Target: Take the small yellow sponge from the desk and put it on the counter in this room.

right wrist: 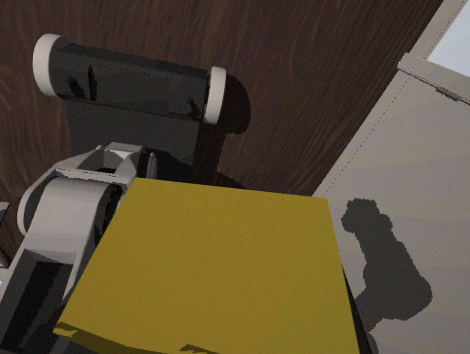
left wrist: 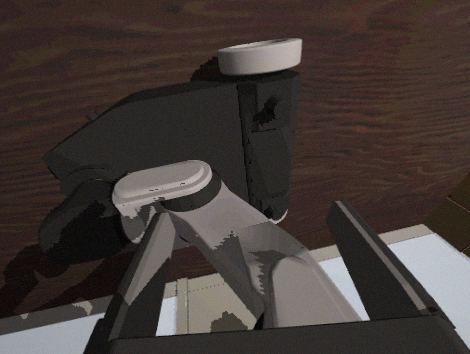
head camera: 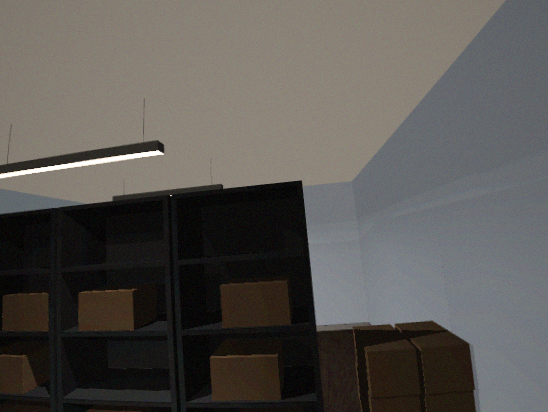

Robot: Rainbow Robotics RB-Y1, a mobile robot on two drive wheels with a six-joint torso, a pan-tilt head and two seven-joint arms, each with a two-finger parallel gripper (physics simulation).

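Note:
The yellow sponge fills the lower middle of the right wrist view, close to the camera. My right gripper is shut on it; the sponge hides most of the fingers, and a dark edge of one shows at its right side. My left gripper is open, with its two dark fingers wide apart and no object between them; parts of my own arm and base show behind them. Neither the desk nor the counter shows in these views.
A dark shelf unit with cardboard boxes stands ahead to the left. More stacked boxes stand right of it, by the blue wall. A pale door is near my right side. The floor is dark wood.

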